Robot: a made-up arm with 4 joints. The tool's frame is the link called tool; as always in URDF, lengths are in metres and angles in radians. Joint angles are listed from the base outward. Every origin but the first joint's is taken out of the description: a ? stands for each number. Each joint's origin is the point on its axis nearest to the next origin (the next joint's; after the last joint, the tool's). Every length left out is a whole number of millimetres.
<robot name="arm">
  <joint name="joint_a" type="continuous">
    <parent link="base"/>
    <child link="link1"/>
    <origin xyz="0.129 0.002 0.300"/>
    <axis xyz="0 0 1"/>
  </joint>
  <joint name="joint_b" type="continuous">
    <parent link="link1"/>
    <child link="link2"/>
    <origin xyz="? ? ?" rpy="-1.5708 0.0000 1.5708"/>
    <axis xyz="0 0 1"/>
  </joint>
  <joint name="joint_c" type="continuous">
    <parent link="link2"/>
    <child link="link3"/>
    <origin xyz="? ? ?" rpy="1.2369 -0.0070 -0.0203"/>
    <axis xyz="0 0 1"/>
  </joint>
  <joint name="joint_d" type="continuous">
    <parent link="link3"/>
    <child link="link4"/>
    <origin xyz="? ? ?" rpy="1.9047 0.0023 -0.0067"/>
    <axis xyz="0 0 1"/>
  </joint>
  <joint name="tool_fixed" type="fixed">
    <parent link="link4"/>
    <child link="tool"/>
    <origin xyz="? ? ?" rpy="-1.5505 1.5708 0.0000"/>
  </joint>
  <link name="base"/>
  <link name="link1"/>
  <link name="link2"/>
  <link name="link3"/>
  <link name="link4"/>
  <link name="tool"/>
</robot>
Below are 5 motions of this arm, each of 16 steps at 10 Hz.
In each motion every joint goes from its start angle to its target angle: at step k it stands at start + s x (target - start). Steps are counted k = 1, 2, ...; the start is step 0. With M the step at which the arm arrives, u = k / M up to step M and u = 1 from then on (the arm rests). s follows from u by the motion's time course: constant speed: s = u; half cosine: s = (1 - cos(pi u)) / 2; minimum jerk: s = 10 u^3 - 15 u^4 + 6 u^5.
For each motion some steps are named. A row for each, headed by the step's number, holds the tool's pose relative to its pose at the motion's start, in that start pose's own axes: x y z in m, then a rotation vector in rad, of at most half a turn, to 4 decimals.
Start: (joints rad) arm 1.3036 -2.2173 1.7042 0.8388
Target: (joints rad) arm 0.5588 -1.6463 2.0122 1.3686
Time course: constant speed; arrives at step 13
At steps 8, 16:
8: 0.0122 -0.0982 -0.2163 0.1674 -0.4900 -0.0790
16: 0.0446 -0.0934 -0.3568 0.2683 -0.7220 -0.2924

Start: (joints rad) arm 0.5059 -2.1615 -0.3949 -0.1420
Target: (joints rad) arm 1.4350 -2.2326 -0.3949 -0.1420
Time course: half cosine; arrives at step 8
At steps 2, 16:
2: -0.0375 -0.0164 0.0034 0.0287 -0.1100 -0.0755
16: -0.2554 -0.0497 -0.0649 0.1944 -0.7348 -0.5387

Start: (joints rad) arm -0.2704 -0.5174 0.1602 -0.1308
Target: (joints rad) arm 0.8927 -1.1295 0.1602 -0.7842
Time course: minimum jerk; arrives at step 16
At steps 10, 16:
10: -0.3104 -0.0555 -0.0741 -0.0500 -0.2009 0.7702
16: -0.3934 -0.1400 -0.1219 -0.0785 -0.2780 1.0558

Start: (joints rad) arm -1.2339 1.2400 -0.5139 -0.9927
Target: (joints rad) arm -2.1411 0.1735 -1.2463 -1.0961
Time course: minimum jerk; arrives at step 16
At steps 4, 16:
4: 0.0343 0.0082 -0.0262 -0.0689 -0.1729 0.0368
16: 0.4425 0.1176 0.0315 -0.4635 -1.8815 0.1001

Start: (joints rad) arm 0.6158 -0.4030 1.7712 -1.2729
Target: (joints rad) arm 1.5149 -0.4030 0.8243 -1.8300
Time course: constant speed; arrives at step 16
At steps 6, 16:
6: 0.0429 -0.0041 -0.1241 0.0588 0.0020 -0.1045
16: 0.0153 -0.0373 -0.3376 0.1081 -0.0115 -0.1532

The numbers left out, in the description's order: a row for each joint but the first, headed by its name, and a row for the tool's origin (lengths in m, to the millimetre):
joint_b: -0.144 -0.331 0.000
joint_c: 0.000 -0.015 0.000
joint_d: -0.056 -0.135 0.000
tool: -0.002 -0.013 0.000

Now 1 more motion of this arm.
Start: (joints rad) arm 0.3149 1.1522 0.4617 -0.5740
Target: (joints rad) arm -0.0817 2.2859 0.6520 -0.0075
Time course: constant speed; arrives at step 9
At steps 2, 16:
2: 0.0139 -0.0247 0.0165 0.0766 -0.1451 0.1256
16: 0.0855 -0.1142 0.0472 0.3007 -0.7412 0.5823

